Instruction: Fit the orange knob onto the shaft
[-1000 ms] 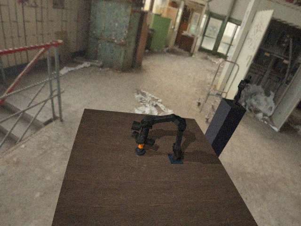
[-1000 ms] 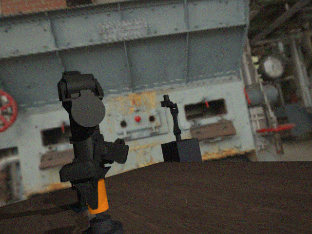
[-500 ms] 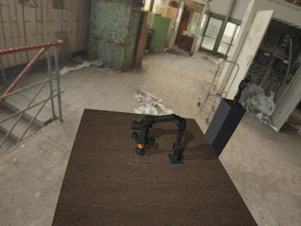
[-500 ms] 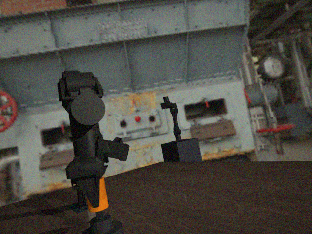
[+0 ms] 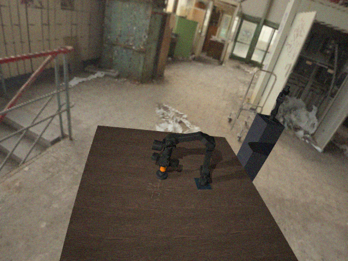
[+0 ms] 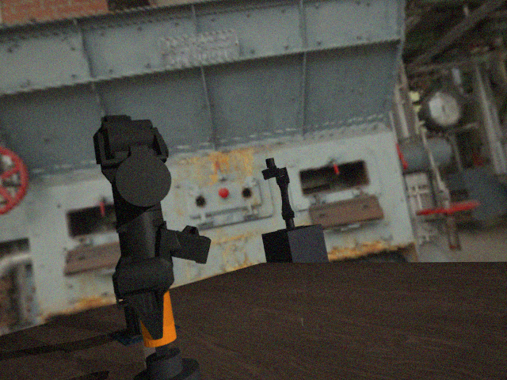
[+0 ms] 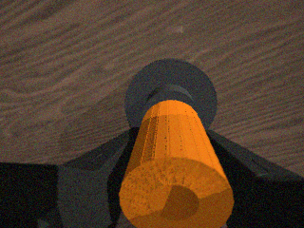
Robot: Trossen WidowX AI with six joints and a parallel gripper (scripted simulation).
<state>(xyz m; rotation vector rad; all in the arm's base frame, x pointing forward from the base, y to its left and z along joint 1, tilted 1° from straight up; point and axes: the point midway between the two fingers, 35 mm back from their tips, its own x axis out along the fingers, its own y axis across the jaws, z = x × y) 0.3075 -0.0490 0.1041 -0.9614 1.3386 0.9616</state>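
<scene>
Right now the orange knob is 2 cm above my gripper tip. The rest, counted from my gripper tip: dark round pedestal: 4 cm below.
</scene>
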